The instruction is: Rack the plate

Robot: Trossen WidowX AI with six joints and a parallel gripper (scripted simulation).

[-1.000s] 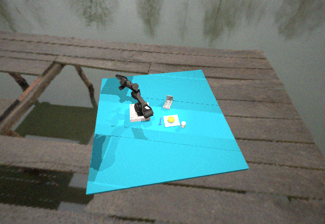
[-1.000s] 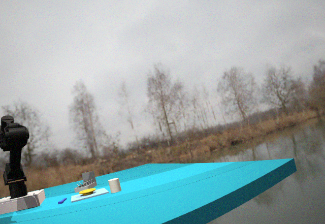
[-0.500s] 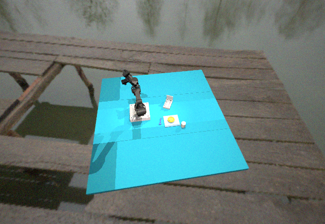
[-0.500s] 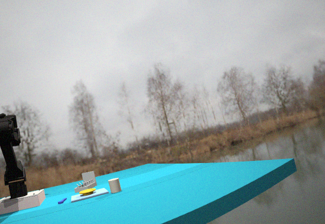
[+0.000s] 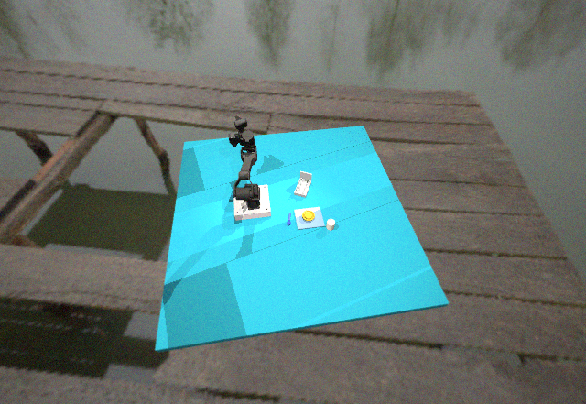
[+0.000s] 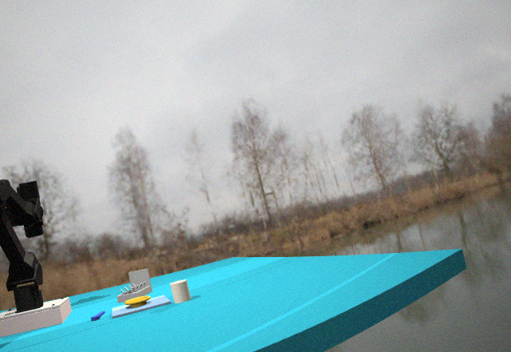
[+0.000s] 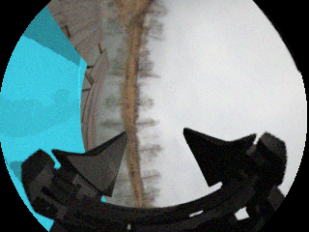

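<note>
Right now the yellow plate is 32 cm ahead of my gripper tip, 44 cm to the right of it and 36 cm below it. The rest, counted from my gripper tip: cream cup 42 cm ahead, 52 cm to the right, 35 cm below; then blue spoon 21 cm ahead, 44 cm to the right, 38 cm below; then grey dish rack 33 cm ahead, 23 cm to the right, 36 cm below.
</note>
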